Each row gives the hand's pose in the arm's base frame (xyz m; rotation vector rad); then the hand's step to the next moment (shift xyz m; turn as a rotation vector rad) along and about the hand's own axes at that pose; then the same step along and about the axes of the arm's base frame.
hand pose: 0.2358 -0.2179 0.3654 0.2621 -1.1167 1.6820
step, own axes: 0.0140 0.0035 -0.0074 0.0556 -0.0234 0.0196
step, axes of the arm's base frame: -0.0064 0.0146 0.0031 -0.0105 0.0205 0.0591
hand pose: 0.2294 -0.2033 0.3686 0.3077 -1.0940 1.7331
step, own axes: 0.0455 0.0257 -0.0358 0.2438 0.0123 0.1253
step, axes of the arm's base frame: -0.0322 0.0544 -0.0039 -0.1547 0.0514 0.2207
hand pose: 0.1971 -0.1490 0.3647 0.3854 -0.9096 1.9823
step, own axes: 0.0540 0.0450 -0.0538 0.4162 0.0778 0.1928
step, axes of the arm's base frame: -0.0629 0.0567 -0.0257 -0.3096 0.0843 0.3369
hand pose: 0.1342 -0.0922 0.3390 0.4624 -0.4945 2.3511
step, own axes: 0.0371 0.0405 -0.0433 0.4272 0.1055 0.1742
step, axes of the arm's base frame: -0.0621 0.0123 -0.0297 -0.3398 0.0797 0.3196
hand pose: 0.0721 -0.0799 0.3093 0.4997 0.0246 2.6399
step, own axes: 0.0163 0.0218 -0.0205 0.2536 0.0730 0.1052
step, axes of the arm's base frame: -0.0301 -0.0112 -0.0114 -0.2055 0.0379 0.1924
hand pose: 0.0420 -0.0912 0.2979 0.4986 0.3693 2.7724
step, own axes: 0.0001 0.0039 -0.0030 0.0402 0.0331 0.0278
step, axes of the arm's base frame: -0.0022 -0.0042 -0.0015 -0.0337 -0.0117 0.0471
